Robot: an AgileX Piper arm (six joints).
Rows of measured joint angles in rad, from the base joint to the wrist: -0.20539 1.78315 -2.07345 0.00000 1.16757 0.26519; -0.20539 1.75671 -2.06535 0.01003 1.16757 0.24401; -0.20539 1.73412 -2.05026 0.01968 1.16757 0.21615; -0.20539 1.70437 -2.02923 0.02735 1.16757 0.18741; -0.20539 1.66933 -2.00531 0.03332 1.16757 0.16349; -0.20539 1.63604 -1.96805 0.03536 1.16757 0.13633; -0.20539 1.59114 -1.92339 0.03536 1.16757 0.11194; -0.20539 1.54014 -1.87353 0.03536 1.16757 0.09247; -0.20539 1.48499 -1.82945 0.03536 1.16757 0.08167; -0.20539 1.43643 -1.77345 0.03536 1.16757 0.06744; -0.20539 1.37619 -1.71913 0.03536 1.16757 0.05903; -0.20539 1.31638 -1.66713 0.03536 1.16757 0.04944; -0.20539 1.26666 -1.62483 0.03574 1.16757 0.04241; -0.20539 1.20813 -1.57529 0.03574 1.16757 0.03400; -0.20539 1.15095 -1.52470 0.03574 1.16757 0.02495
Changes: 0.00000 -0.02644 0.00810 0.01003 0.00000 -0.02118; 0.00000 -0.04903 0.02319 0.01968 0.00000 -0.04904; 0.00000 -0.07878 0.04422 0.02735 0.00000 -0.07778; 0.00000 -0.11382 0.06814 0.03332 0.00000 -0.10170; 0.00000 -0.14711 0.10540 0.03536 0.00000 -0.12886; 0.00000 -0.19201 0.15006 0.03536 0.00000 -0.15325; 0.00000 -0.24301 0.19992 0.03536 0.00000 -0.17272; 0.00000 -0.29816 0.24400 0.03536 0.00000 -0.18352; 0.00000 -0.34672 0.30000 0.03536 0.00000 -0.19775; 0.00000 -0.40696 0.35432 0.03536 0.00000 -0.20616; 0.00000 -0.46677 0.40632 0.03536 0.00000 -0.21575; 0.00000 -0.51649 0.44862 0.03574 0.00000 -0.22278; 0.00000 -0.57502 0.49816 0.03574 0.00000 -0.23119; 0.00000 -0.63220 0.54875 0.03574 0.00000 -0.24024
